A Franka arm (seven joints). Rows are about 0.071 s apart.
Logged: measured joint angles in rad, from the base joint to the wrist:
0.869 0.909 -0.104 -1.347 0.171 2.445 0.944
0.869 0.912 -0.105 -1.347 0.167 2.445 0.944
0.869 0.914 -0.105 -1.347 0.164 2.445 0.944
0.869 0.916 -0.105 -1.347 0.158 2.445 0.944
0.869 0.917 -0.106 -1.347 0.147 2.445 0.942
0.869 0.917 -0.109 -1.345 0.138 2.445 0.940
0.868 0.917 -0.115 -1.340 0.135 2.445 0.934
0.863 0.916 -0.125 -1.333 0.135 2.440 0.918
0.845 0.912 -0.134 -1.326 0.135 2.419 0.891
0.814 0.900 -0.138 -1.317 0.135 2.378 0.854
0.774 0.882 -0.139 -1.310 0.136 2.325 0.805
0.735 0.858 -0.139 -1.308 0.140 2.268 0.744
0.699 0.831 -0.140 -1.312 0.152 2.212 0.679
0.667 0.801 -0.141 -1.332 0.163 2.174 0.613
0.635 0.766 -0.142 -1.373 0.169 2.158 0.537
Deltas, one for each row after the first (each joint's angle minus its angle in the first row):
0.000 0.003 -0.001 0.000 -0.004 0.000 0.000
0.000 0.005 -0.001 0.000 -0.007 0.000 0.000
0.000 0.007 -0.001 0.000 -0.013 0.000 0.000
0.000 0.008 -0.002 0.000 -0.024 0.000 -0.002
0.000 0.008 -0.005 0.002 -0.033 0.000 -0.004
-0.001 0.008 -0.011 0.007 -0.036 0.000 -0.010
-0.006 0.007 -0.021 0.014 -0.036 -0.005 -0.026
-0.024 0.003 -0.030 0.021 -0.036 -0.026 -0.053
-0.055 -0.009 -0.034 0.030 -0.036 -0.067 -0.090
-0.095 -0.027 -0.035 0.037 -0.035 -0.120 -0.139
-0.134 -0.051 -0.035 0.039 -0.031 -0.177 -0.200
-0.170 -0.078 -0.036 0.035 -0.019 -0.233 -0.265
-0.202 -0.108 -0.037 0.015 -0.008 -0.271 -0.331
-0.234 -0.143 -0.038 -0.026 -0.002 -0.287 -0.407

